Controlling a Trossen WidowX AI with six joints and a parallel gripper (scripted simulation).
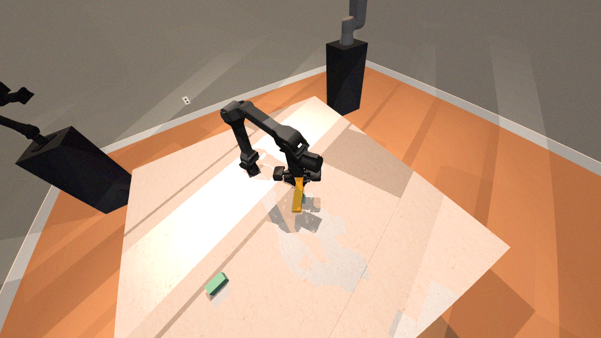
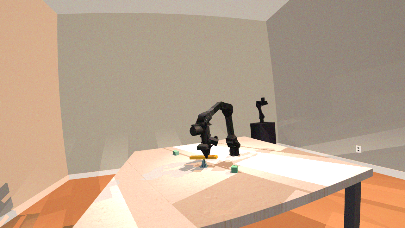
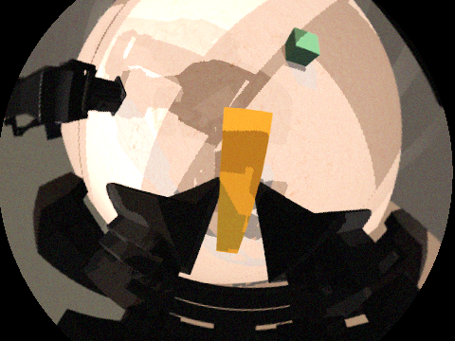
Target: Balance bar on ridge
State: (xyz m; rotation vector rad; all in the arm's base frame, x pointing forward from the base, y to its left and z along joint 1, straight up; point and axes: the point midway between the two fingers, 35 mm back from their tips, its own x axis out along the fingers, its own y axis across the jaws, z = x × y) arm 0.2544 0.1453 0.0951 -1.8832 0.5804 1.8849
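My gripper tip is now 2 cm short of the yellow bar and 2 cm to the left of it. The rest, counted from my gripper tip: green block 18 cm ahead, 43 cm to the right, 4 cm below.
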